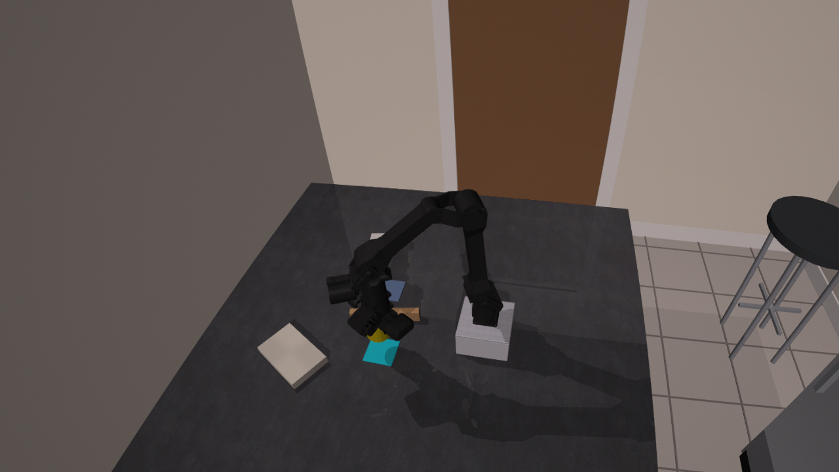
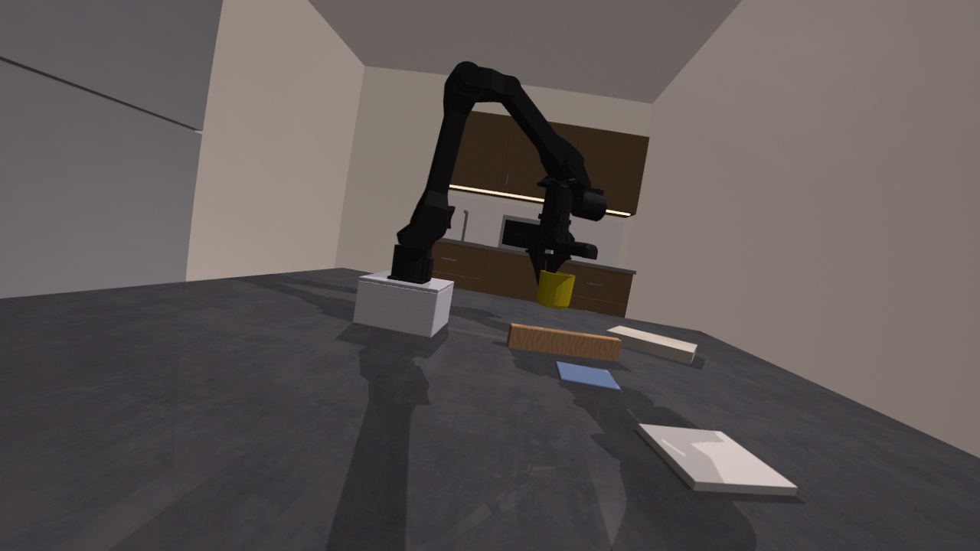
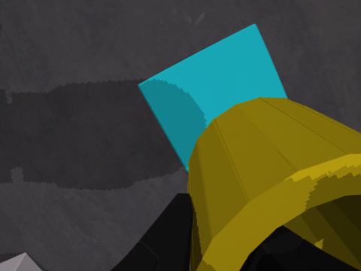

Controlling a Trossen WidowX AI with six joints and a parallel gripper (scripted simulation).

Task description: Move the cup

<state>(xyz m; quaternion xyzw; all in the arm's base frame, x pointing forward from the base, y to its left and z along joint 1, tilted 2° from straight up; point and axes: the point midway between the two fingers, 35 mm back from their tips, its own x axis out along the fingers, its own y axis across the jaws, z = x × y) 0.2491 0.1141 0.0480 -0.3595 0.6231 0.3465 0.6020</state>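
The teal pad is 3 cm ahead of my gripper tip and 11 cm below it. Also, from my gripper tip: pale blue pad 7 cm ahead, 23 cm to the right, 11 cm below; then wooden bar 5 cm ahead, 12 cm to the right, 9 cm below; then yellow cup 2 cm ahead, 2 cm to the right.
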